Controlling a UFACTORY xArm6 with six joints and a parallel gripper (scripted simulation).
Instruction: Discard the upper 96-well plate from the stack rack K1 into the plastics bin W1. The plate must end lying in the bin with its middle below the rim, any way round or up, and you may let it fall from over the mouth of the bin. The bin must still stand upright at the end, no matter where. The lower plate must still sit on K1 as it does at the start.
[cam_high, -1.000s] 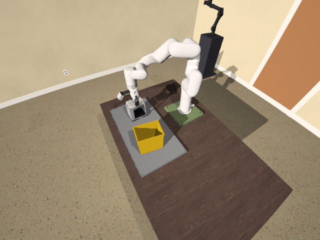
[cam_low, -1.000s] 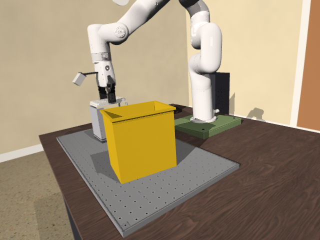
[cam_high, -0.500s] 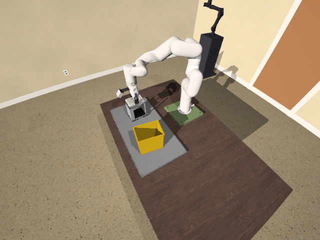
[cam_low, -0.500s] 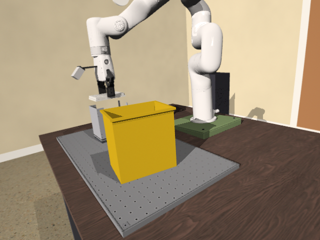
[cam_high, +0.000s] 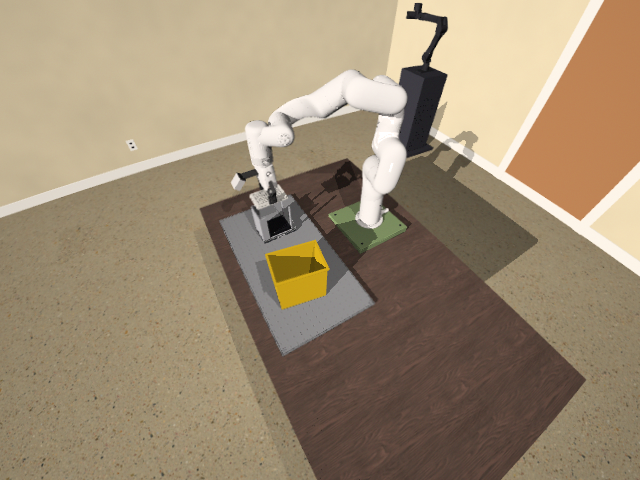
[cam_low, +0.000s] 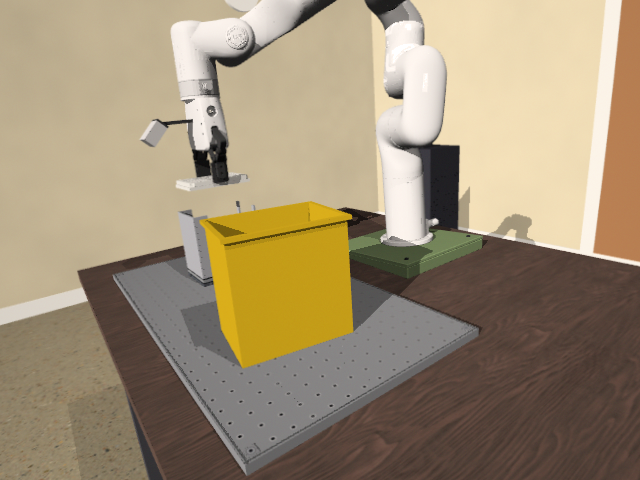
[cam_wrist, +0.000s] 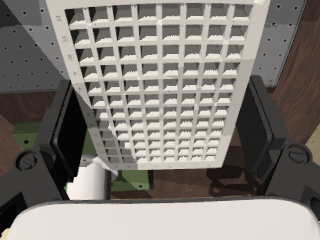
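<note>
Right now the yellow plastics bin W1 is 32 cm to the left of my hand, 12 cm below it and 3 cm ahead of it. From my hand the other things lie so: white 96-well plate: 1 cm below.
</note>
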